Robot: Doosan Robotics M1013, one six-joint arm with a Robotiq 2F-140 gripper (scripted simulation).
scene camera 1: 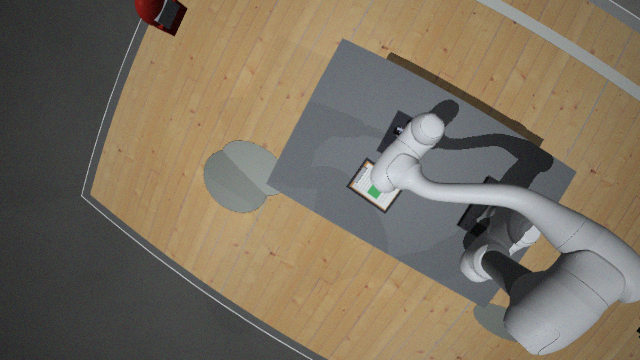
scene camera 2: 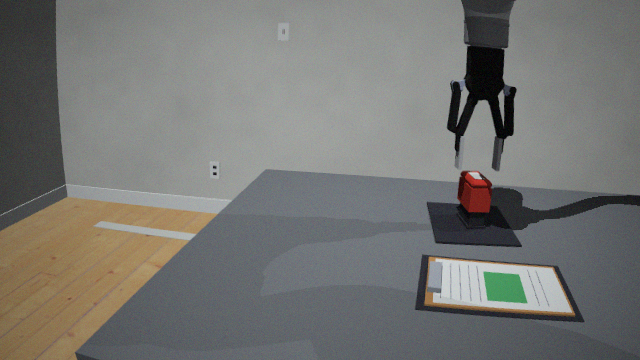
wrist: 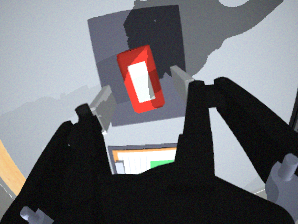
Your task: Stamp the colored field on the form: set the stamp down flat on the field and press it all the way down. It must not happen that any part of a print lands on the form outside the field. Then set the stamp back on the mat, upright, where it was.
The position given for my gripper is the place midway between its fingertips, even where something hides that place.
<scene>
In view: my gripper (scene camera 2: 477, 168).
My gripper shows as well in the wrist view (wrist: 142, 86).
</scene>
